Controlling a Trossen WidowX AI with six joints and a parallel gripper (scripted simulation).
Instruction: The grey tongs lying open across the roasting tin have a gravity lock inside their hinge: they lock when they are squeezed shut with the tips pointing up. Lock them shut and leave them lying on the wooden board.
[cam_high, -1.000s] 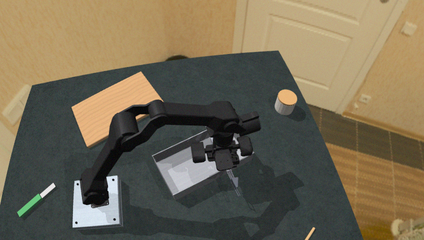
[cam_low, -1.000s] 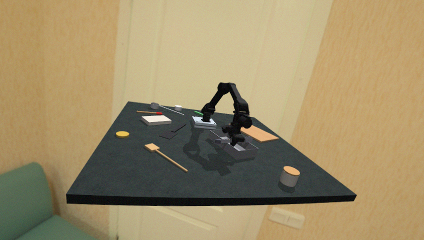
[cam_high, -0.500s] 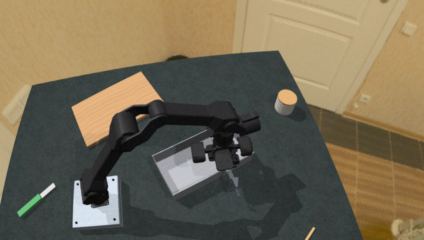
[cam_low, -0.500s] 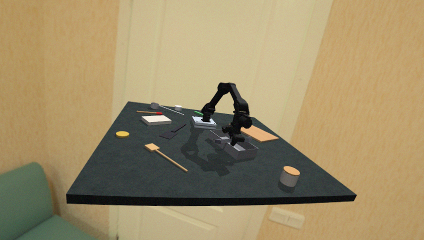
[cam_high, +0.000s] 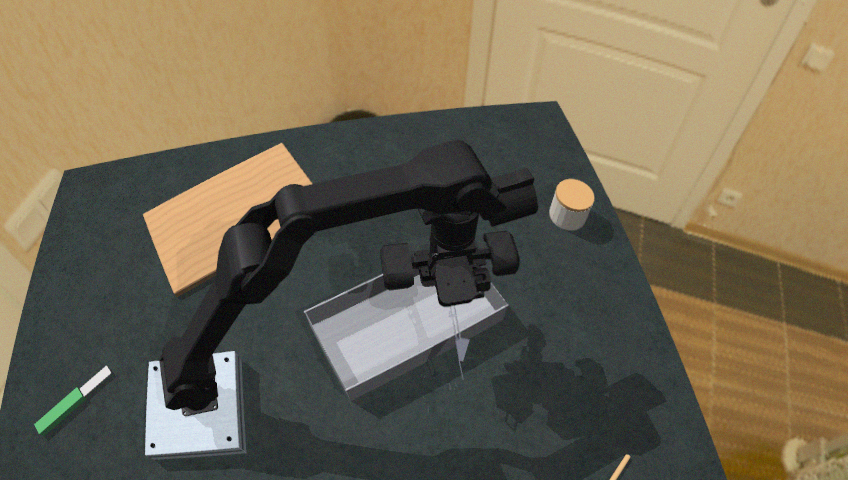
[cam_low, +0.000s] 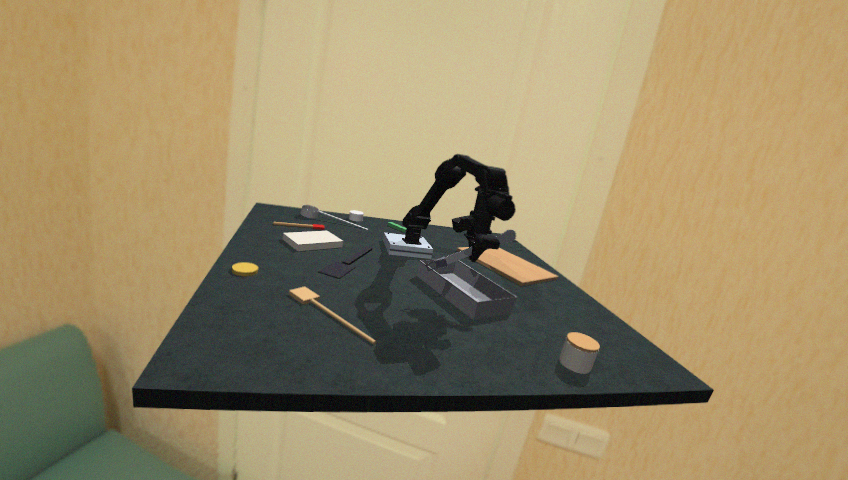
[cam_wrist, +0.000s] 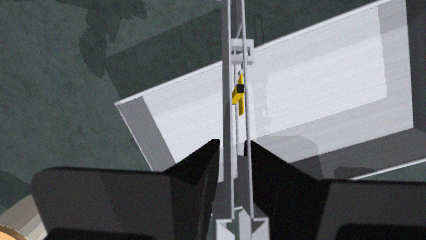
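Now: the grey roasting tin 60 mm behind my gripper tip, 20 mm to the left of it and 110 mm below it. The rest, counted from my gripper tip: wooden board (340 mm behind, 360 mm to the left, 130 mm below); white block (440 mm behind, 410 mm to the right, 120 mm below); yellow lock piece (30 mm to the right, 20 mm above).
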